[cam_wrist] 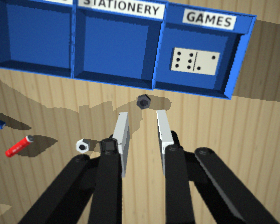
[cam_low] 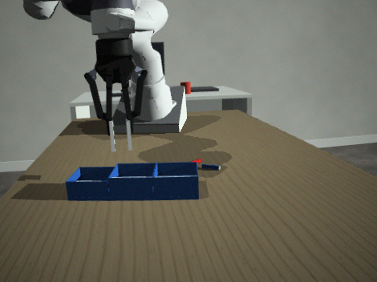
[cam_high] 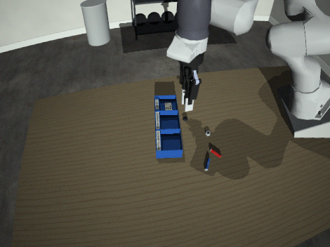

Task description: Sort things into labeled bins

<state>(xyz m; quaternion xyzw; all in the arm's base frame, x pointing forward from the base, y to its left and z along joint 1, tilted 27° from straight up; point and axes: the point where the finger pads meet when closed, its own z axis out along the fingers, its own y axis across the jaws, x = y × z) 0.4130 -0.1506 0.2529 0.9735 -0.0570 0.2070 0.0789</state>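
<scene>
Now: hand 10 cm above the dark nut. The rest, counted from my hand: red marker 18 cm to the left, 10 cm below, 2 cm behind; then white domino 9 cm below, 7 cm to the right, 4 cm ahead; then white nut 10 cm below, 9 cm to the left, 4 cm behind.
</scene>
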